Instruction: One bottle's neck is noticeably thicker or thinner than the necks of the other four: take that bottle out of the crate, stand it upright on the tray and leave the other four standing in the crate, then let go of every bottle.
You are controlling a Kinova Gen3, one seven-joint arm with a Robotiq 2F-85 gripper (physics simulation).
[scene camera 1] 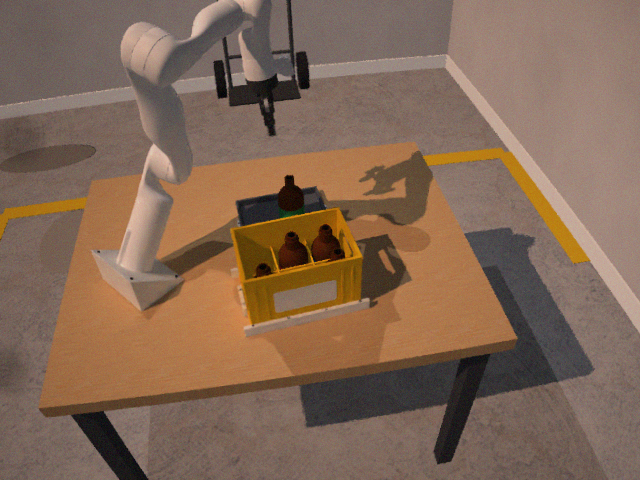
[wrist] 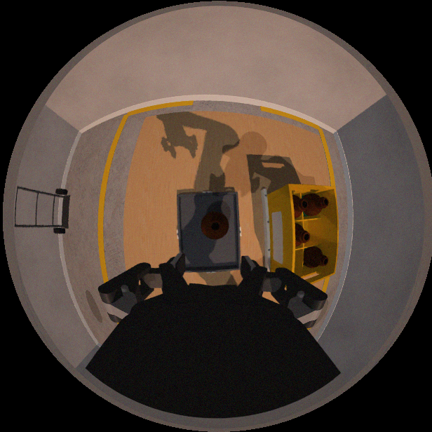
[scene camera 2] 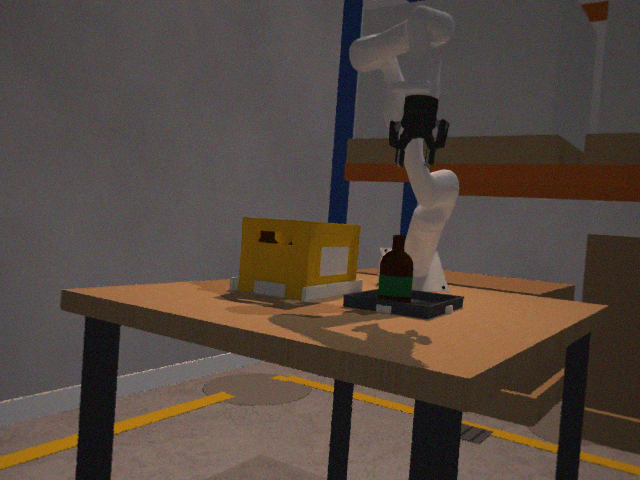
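Seen in the pictures: gripper, fingertip midpoint: [scene camera 1: 271,129] [scene camera 2: 413,166]; arm's base, link origin: [scene camera 1: 134,264].
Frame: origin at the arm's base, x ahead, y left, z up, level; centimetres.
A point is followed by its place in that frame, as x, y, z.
Note:
A brown bottle with a green label [scene camera 1: 290,198] {42.1, 15.7, 4.9} [scene camera 2: 395,284] {45.5, 20.6, -0.8} [wrist: 215,226] stands upright on the dark tray [scene camera 1: 239,212] {26.9, 22.0, -3.7} [scene camera 2: 428,311] {50.3, 31.4, -4.7} [wrist: 182,250]. Its neck looks slim. Four other brown bottles stand in the yellow crate [scene camera 1: 300,296] {42.5, -18.1, 2.7} [scene camera 2: 276,263] {55.4, -5.4, 1.2} [wrist: 283,267]: one [scene camera 1: 293,252] {41.7, -7.0, 6.2} in the middle, one [scene camera 1: 324,248] {49.4, -6.0, 5.7} beside it, one [scene camera 1: 263,270] {34.7, -15.9, 10.0} at the left and one [scene camera 1: 337,254] {51.8, -12.9, 10.1} at the right, partly hidden by the crate wall. My gripper [scene camera 1: 271,133] {38.6, 19.0, 25.4} [scene camera 2: 415,163] {38.6, 19.0, 25.4} [wrist: 212,262] is open and empty, high above the tray and clear of the standing bottle.
White strips [scene camera 1: 310,316] {44.5, -18.9, -4.0} lie along the crate's foot on the wooden table [scene camera 1: 180,351] {13.0, -24.4, -6.2}. The crate stands close beside the tray. The arm's base [scene camera 1: 136,284] {2.8, -10.2, 3.0} is at the table's left in scene camera 1. A hand truck [scene camera 1: 220,78] stands on the floor behind the table.

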